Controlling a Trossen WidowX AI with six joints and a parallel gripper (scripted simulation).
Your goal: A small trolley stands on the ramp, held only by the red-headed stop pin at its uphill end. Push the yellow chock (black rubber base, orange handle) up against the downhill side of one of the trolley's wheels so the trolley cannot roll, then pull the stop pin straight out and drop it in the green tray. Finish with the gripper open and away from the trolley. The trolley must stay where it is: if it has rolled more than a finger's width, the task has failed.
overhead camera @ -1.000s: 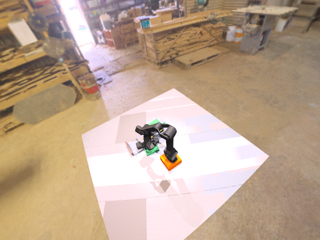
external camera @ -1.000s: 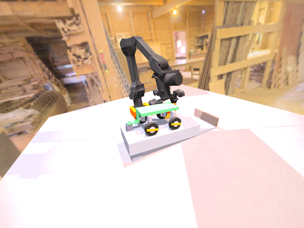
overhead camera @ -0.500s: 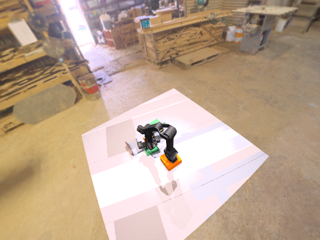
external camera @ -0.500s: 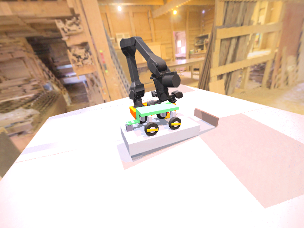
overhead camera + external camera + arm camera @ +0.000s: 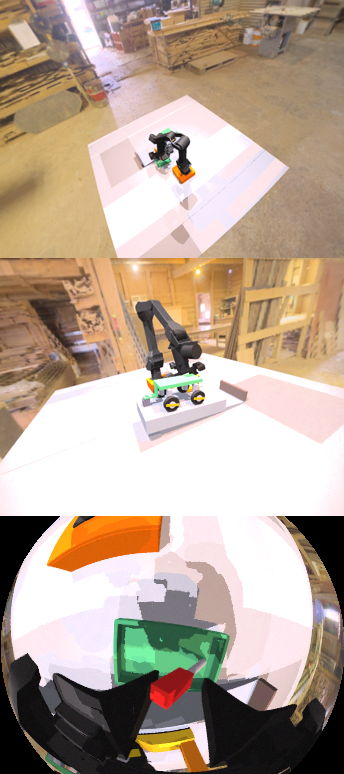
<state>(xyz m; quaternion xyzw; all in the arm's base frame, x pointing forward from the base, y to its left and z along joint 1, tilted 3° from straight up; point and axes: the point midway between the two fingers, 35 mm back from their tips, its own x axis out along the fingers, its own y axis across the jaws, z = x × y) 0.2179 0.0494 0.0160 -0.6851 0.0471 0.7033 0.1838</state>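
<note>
Now: gripper tip 1 cm to the right of the red-headed stop pin. Round my gripper tip: grey ramp: 10 cm ahead, 13 cm to the right; then green tray: 1 cm behind, 1 cm to the right, 5 cm below; then yellow chock: 6 cm ahead, 3 cm to the right, 4 cm above.
</note>
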